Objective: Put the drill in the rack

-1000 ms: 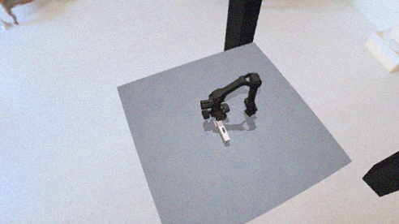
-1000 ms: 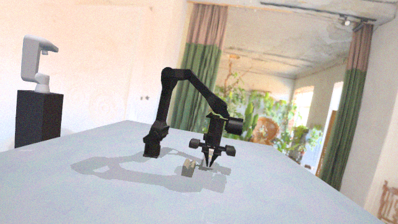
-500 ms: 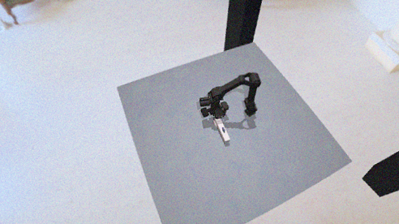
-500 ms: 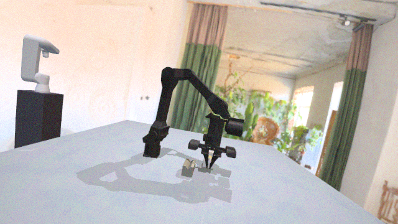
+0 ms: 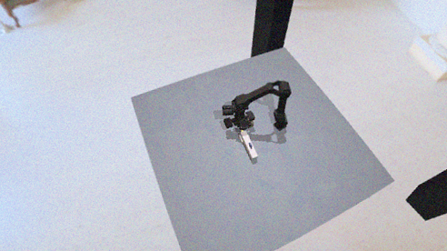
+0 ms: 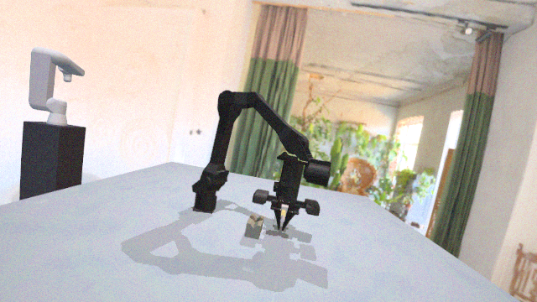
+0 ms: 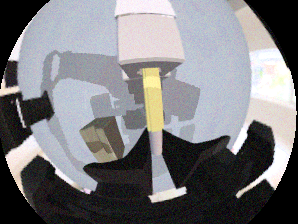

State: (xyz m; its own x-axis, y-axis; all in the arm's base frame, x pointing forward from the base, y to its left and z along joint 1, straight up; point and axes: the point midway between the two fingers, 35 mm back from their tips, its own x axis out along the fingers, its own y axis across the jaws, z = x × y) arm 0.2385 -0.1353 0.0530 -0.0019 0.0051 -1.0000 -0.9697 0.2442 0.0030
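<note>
Now: gripper tip 5 cm to the right of the drill, 3 cm below it and 1 cm short of it. The rest, counted from my gripper tip: rack: 8 cm behind; then dark key: 17 cm to the left, 4 cm ahead, 3 cm above.
</note>
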